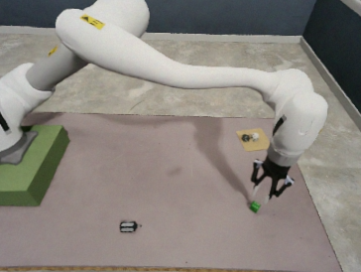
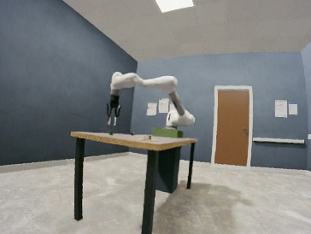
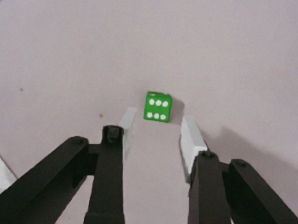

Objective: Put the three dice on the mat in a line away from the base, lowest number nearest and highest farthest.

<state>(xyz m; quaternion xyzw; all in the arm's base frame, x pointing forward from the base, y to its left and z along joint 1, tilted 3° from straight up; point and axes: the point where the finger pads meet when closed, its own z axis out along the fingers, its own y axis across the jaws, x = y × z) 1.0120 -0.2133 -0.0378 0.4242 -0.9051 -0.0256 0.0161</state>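
My hand is 110 mm above the green die. The rest, counted from my hand: white die: 380 mm to the left, 100 mm below, 80 mm ahead; mat: 380 mm to the left, 120 mm below, 80 mm ahead; black die: 370 mm to the left, 100 mm below, 30 mm ahead.
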